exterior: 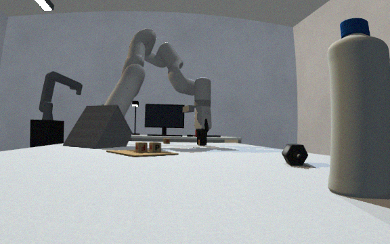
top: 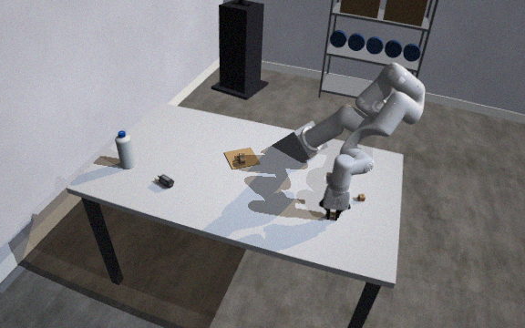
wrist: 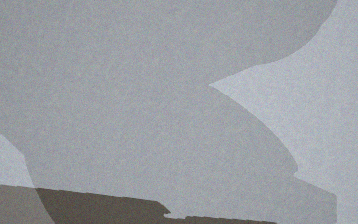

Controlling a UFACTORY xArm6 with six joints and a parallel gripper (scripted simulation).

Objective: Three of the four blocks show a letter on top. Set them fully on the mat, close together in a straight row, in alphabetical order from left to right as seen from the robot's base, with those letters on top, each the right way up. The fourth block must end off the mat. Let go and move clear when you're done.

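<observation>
My gripper is now 140 mm past the tan mat, 530 mm to the left of it and 20 mm above it. From my hand the other things lie so: white bottle: 210 mm ahead, 950 mm to the right, 70 mm above; then black hexagonal object: 210 mm ahead, 720 mm to the right.
</observation>
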